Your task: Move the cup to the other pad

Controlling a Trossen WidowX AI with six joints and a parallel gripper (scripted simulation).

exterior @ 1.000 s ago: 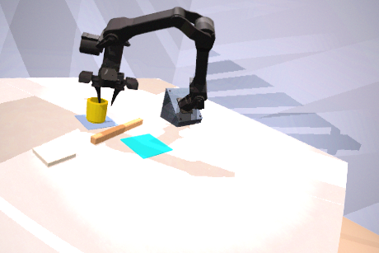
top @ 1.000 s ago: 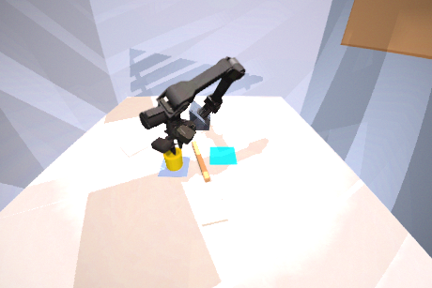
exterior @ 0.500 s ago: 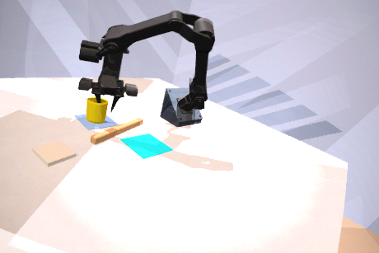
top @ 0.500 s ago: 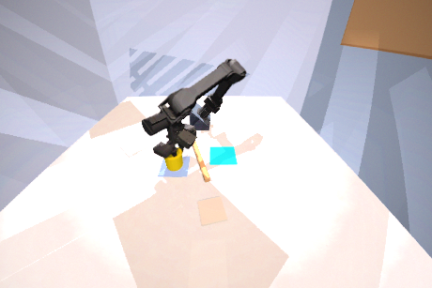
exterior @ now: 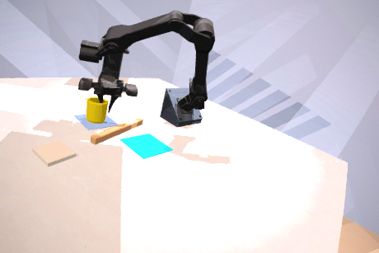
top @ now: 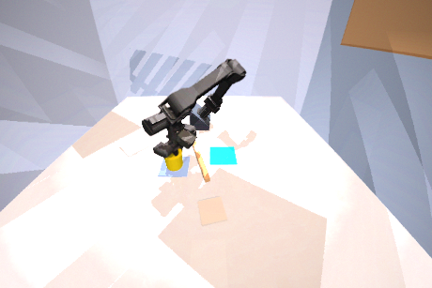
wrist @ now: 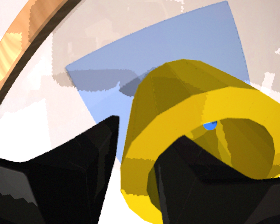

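The blue marble is 40 mm ahead of my gripper tip, 30 mm to the right of it and 20 mm below it. The rest, counted from my gripper tip: wooden bar: 10 mm behind, 80 mm to the left, 40 mm below; pale blue pad: 20 mm ahead, 10 mm to the right, 40 mm below; yellow cup: 20 mm ahead, 10 mm to the right.
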